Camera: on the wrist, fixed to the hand. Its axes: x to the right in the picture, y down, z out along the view.
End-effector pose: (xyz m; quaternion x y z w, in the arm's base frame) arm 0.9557 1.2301 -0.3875 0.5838 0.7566 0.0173 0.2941
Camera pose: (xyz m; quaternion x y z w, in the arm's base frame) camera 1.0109 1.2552 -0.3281 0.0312 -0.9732 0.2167 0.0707
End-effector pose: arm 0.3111 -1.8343 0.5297 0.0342 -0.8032 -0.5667 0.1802
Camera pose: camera 0.3431 -1.8320 0.6082 -0.7087 0.6168 0.3326 0.0814
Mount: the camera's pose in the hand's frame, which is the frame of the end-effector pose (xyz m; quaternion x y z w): -0.0108 0.0781 -0.0314 0.2129 0.2137 -0.6542 0.6935
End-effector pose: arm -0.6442 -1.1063 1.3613 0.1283 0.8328 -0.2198 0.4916
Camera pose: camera -0.6293 -1.0228 1.3652 0.3042 -0.7198 0.6239 0.0082
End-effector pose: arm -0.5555 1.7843 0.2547 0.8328 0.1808 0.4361 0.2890
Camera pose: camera -0.5837 1.7285 0.3121 0.4276 0.8249 0.2529 0.2698
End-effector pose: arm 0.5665 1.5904 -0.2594 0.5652 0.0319 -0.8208 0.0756
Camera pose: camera 0.6118 1.5186 -0.2580 -0.5627 -0.2333 0.5047 0.6117
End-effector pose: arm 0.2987 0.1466 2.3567 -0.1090 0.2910 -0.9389 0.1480
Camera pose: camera 0.3164 0.1050 2.2849 0.0338 0.0378 0.8332 0.5506
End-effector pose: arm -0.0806 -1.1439 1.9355 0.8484 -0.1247 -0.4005 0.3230
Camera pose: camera -0.0601 -1.1841 2.0073 -0.8243 -0.4523 0.2812 0.1920
